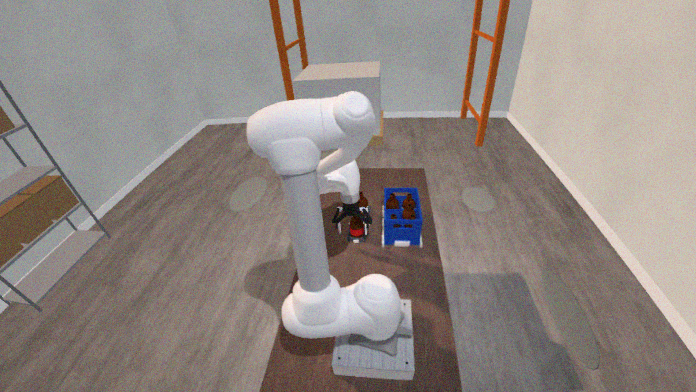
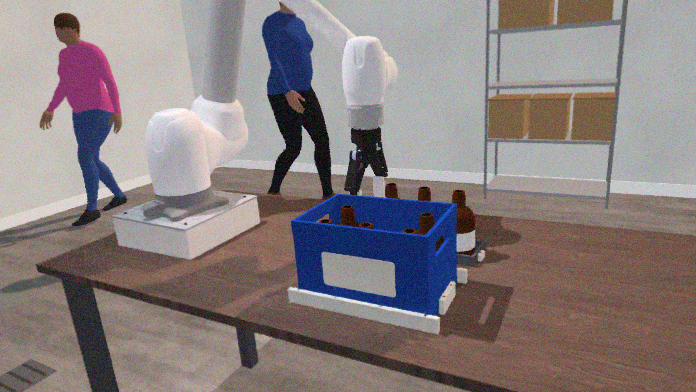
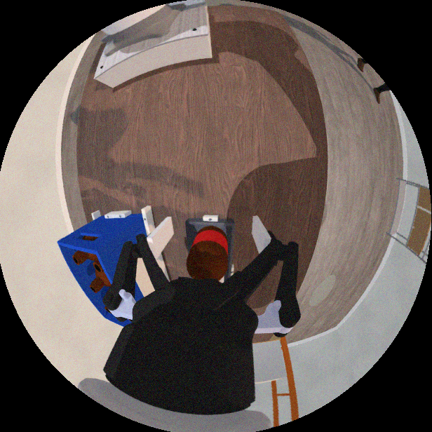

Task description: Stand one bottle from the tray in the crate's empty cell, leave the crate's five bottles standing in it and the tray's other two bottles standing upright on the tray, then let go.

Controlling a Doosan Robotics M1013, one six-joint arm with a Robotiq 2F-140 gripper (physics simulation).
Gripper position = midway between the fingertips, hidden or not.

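Red-label bottle (image 3: 207,258) visible. The gripper (image 3: 211,224) visible as well; the gripper (image 2: 368,208) also shows there.
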